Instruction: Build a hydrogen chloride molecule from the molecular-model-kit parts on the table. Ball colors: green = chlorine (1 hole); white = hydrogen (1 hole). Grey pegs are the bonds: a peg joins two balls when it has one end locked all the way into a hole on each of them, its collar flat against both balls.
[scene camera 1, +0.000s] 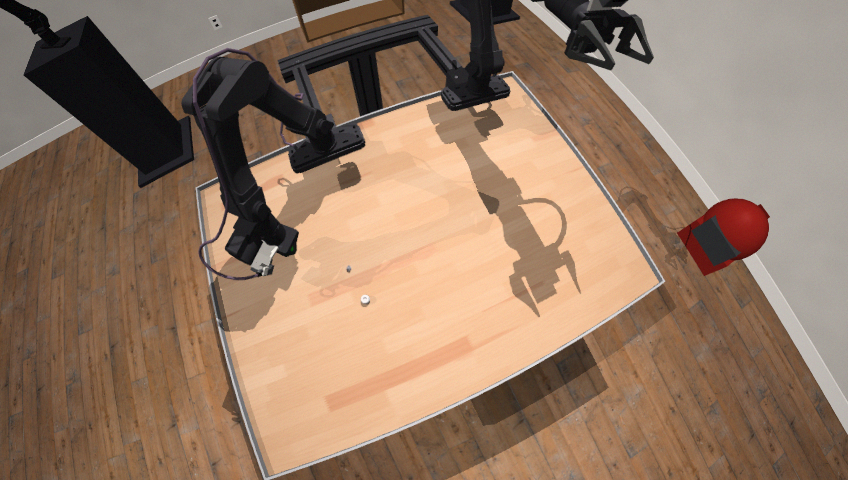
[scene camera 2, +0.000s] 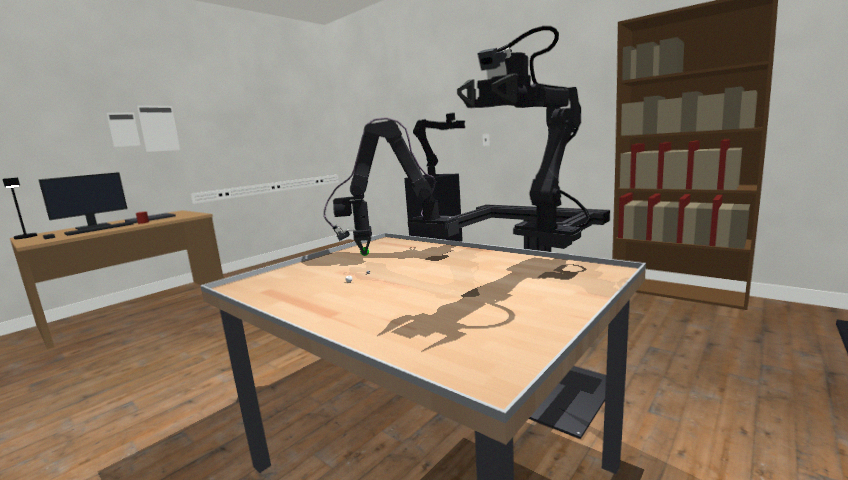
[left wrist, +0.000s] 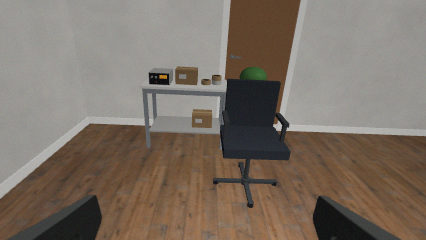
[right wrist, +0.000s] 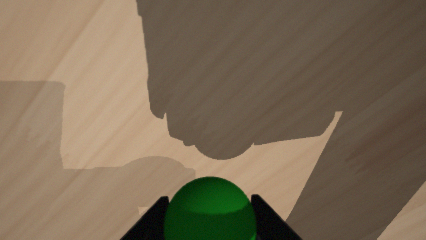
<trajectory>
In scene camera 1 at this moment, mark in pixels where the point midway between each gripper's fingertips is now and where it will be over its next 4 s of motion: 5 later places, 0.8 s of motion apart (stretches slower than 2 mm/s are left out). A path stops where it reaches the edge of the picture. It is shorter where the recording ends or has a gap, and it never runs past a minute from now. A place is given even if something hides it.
My left gripper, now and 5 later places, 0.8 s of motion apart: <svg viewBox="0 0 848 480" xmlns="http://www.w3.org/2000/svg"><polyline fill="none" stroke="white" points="633,63 589,147 532,198 479,214 450,205 451,209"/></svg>
My right gripper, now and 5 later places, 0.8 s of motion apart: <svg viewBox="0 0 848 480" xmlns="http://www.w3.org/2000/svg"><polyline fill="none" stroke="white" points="289,250 292,252 293,253 292,259 288,267 285,275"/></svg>
</trajectory>
